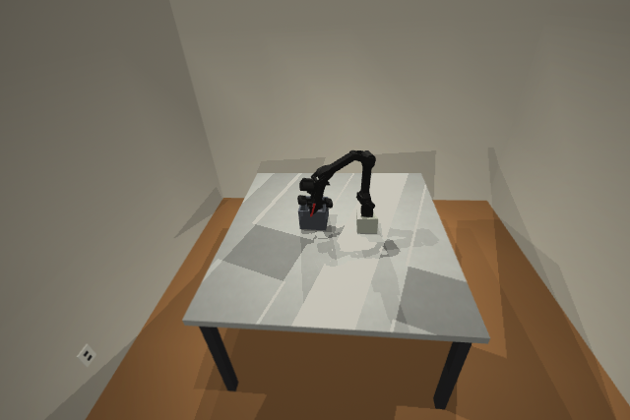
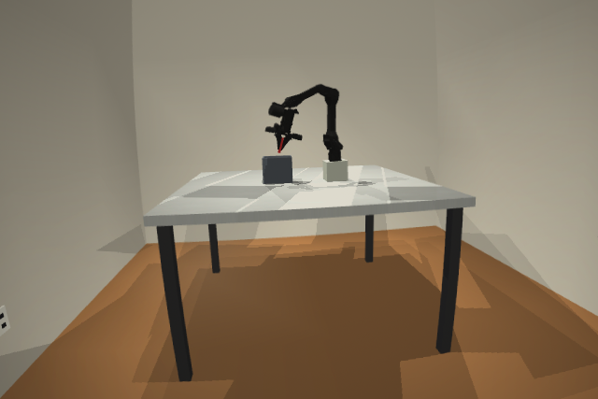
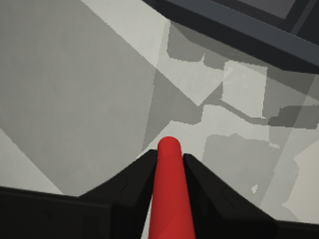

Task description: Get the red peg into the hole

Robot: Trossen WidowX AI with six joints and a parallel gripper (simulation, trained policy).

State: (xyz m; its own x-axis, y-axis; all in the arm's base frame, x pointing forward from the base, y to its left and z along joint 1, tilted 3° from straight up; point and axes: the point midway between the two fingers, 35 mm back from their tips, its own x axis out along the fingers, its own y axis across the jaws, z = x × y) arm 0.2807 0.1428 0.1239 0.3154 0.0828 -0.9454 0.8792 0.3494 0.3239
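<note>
My gripper tip is 30 mm short of the pale grey plate, 150 mm to the left of it and 140 mm above it. From my gripper tip the other things lie so: red peg: 10 mm behind, 20 mm above.
</note>
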